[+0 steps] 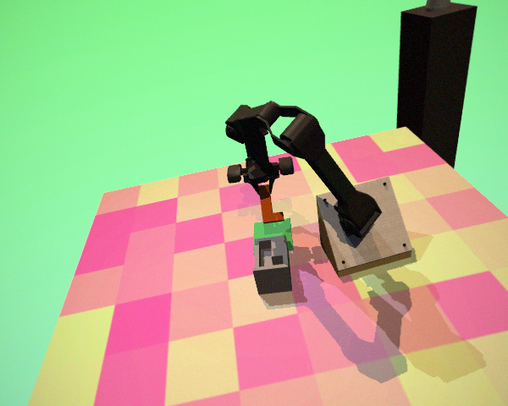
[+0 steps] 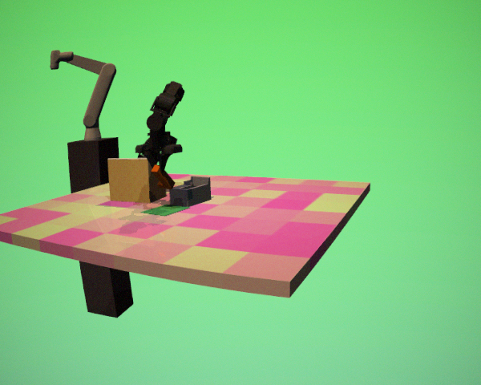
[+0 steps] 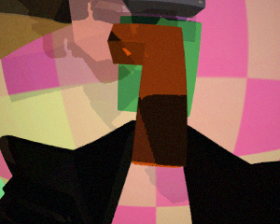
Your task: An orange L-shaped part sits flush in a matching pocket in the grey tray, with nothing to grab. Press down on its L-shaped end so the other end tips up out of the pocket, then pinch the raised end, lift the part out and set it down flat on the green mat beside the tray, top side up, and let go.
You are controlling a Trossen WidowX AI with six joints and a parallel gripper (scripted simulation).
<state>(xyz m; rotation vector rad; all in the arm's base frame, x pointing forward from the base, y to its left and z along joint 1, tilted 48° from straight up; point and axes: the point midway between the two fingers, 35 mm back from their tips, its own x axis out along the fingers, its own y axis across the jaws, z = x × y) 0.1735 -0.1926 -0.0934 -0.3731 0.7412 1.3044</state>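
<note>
The green mat lies 1 cm ahead of my gripper tip, 2 cm to the left of it and 16 cm below it. From my gripper tip the other things lie so: orange L-shaped part: 4 cm to the left, 3 cm below.
</note>
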